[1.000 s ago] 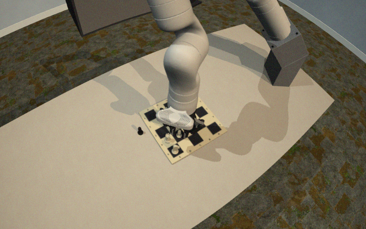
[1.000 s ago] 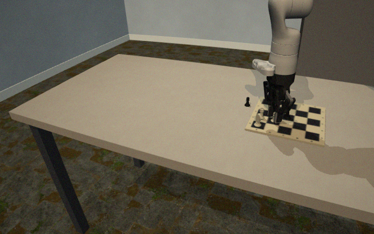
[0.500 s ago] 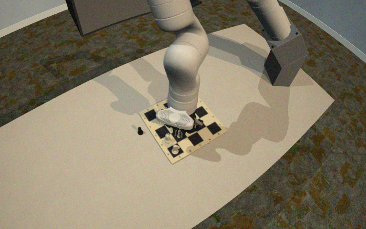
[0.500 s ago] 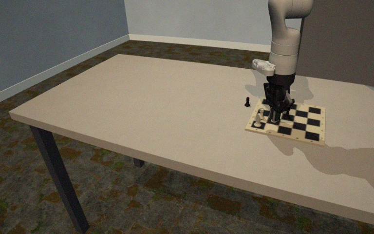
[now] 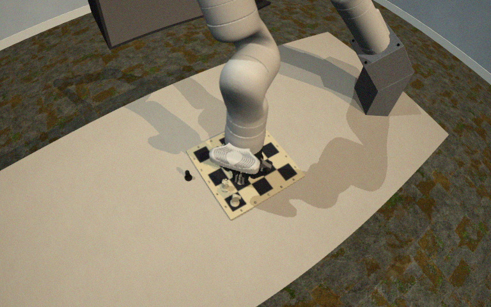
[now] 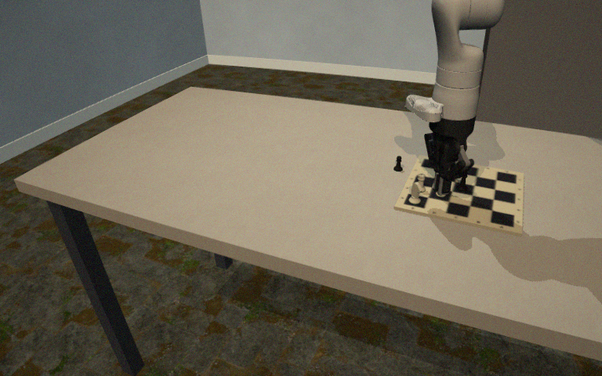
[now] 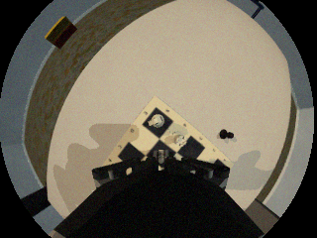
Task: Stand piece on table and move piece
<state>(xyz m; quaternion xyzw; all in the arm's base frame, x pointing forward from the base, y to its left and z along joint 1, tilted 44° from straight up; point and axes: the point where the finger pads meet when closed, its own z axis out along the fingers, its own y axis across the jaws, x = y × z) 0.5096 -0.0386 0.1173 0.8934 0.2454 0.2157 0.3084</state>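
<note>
My gripper is now 50 mm past the chessboard, 20 mm to the left of it and 30 mm above it. Round my hand: white king (20 mm behind, 70 mm to the right, 10 mm above); then white pawn (10 mm below); then black pawn (70 mm ahead, 100 mm to the right, 20 mm below).
</note>
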